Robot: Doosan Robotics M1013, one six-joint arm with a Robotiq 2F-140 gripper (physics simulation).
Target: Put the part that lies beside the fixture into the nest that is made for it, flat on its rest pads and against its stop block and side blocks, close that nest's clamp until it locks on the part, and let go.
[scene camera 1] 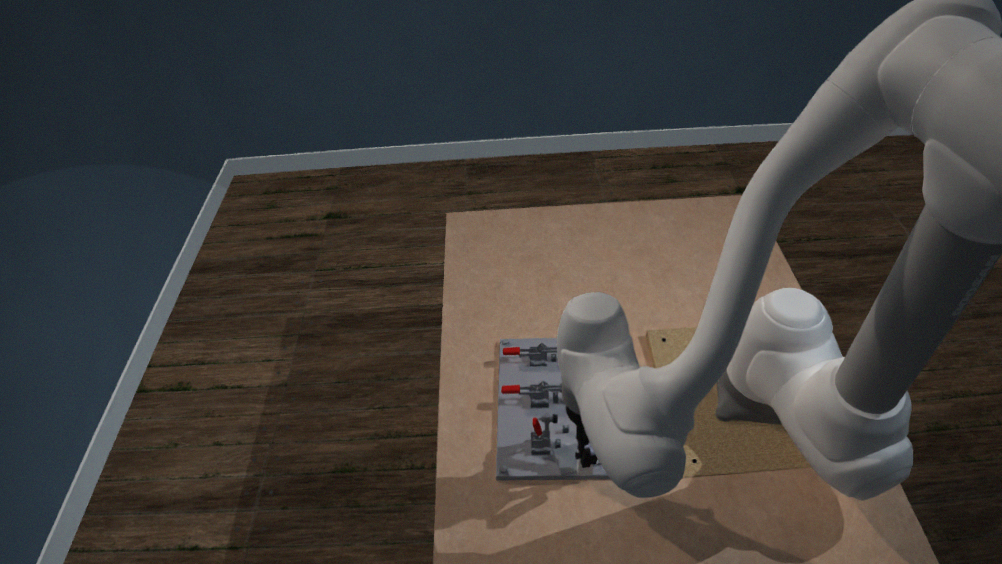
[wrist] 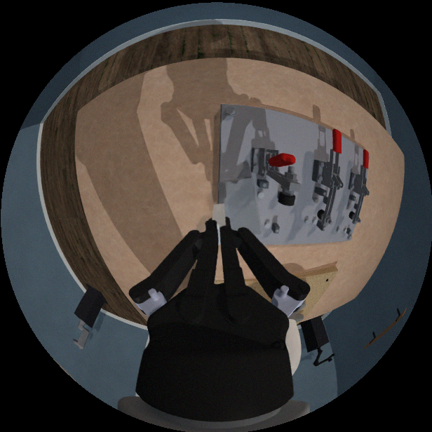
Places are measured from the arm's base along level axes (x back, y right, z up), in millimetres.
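Pixels of known places: gripper, between the fingertips: [scene camera 1: 584, 471]; arm's base, origin of its link: [scene camera 1: 757, 387].
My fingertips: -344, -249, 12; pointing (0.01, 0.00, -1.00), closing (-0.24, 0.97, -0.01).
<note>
Ahead of a thing's pixels: the offset from my fingertips to its middle, as dx, dy, dz. "*": to the spot under its first point. Level surfaces: height alone.
The fixture is a grey base plate {-75, +162, -18} [scene camera 1: 515, 413] [wrist: 295, 131] with three red-handled clamps. The nearest clamp's handle {* -94, +42, +74} [scene camera 1: 537, 425] [wrist: 282, 160] stands up and its black-tipped arm [wrist: 286, 199] is raised. The other two clamps [wrist: 334, 180] [wrist: 358, 184] have their handles lying outward and their arms reaching inward. A smooth pale grey flat part [wrist: 240, 205] lies on the plate's end beside the nearest clamp; whether it rests flat on its pads is hidden. My gripper [wrist: 219, 211] is shut and empty, at the part's outer edge; the arm partly covers it in the scene view.
The fixture stands on a tan surface {dz -25} [scene camera 1: 518, 266] [wrist: 190, 90]. A yellowish board [scene camera 1: 743, 444] [wrist: 320, 290] with small dark holes lies beside it under the robot's base. The robot's arm [scene camera 1: 631, 413] hangs over the fixture's right side.
</note>
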